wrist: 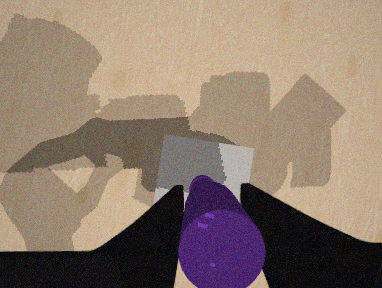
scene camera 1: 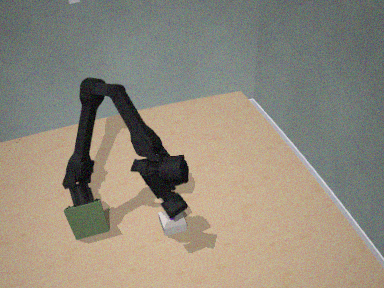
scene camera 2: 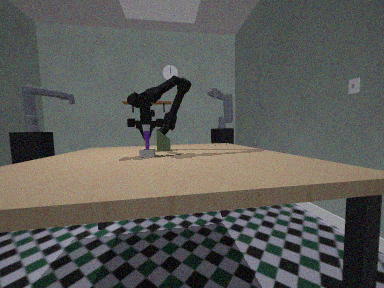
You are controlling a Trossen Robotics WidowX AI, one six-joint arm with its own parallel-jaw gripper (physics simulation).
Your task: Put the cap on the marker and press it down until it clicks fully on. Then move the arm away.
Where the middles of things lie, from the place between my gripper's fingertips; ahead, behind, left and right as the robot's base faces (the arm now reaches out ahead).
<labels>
I see the white block (wrist: 182, 159) 80 mm below my hand and 10 mm behind it.
</labels>
